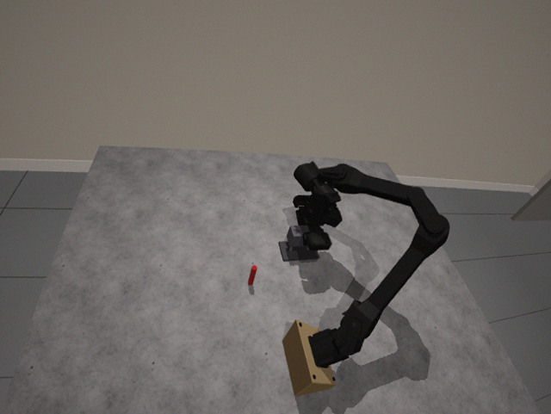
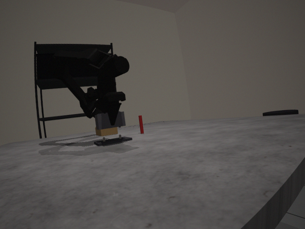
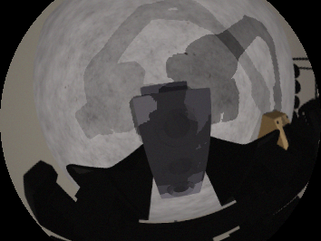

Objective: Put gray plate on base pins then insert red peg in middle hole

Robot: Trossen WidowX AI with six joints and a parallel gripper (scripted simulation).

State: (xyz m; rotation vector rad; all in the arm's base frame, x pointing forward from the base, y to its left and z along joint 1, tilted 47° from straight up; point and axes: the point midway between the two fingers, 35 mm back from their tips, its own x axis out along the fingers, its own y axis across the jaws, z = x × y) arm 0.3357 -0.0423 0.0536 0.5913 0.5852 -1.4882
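Now: the dark base 50 mm below my gripper tip. The rest, counted from my gripper tip: red peg: 100 mm behind, 170 mm to the left, 20 mm below; gray plate: 30 mm above.
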